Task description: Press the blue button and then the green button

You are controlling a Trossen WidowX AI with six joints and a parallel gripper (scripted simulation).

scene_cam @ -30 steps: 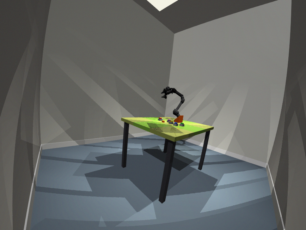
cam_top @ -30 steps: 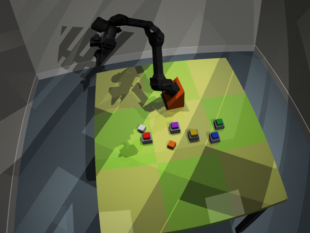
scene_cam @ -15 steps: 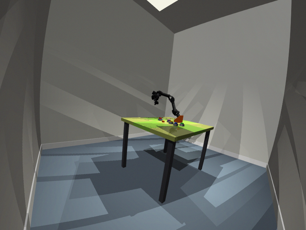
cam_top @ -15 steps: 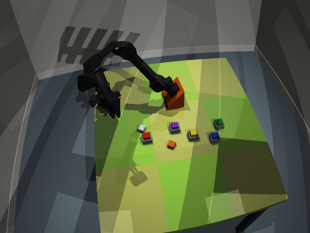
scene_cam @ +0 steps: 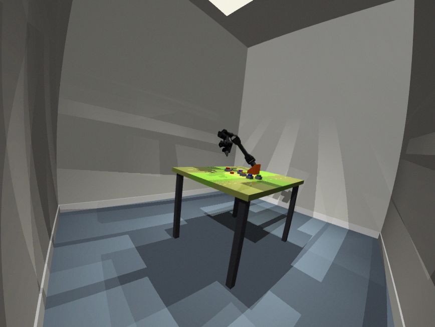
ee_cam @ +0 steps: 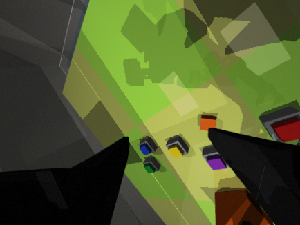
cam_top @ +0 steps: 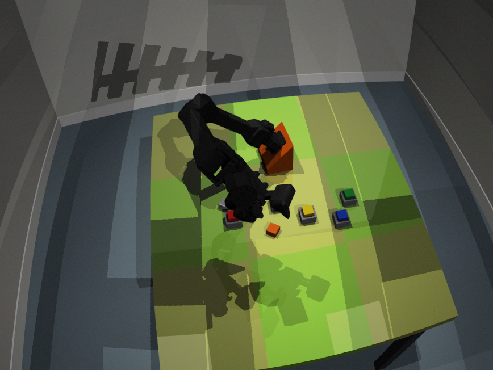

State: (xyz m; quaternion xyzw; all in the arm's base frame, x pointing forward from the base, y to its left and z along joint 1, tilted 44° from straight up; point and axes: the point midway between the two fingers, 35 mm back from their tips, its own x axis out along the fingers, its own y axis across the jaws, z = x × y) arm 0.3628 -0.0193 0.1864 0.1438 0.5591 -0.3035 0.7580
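Right now my gripper tip is 40 mm past the blue button, 230 mm to the right of it and 150 mm above it. The rest, counted from my gripper tip: yellow button (100 mm behind, 140 mm to the left, 150 mm below); then orange block (80 mm behind, 20 mm to the left, 170 mm below); then red button (150 mm behind, 80 mm to the right, 150 mm below).
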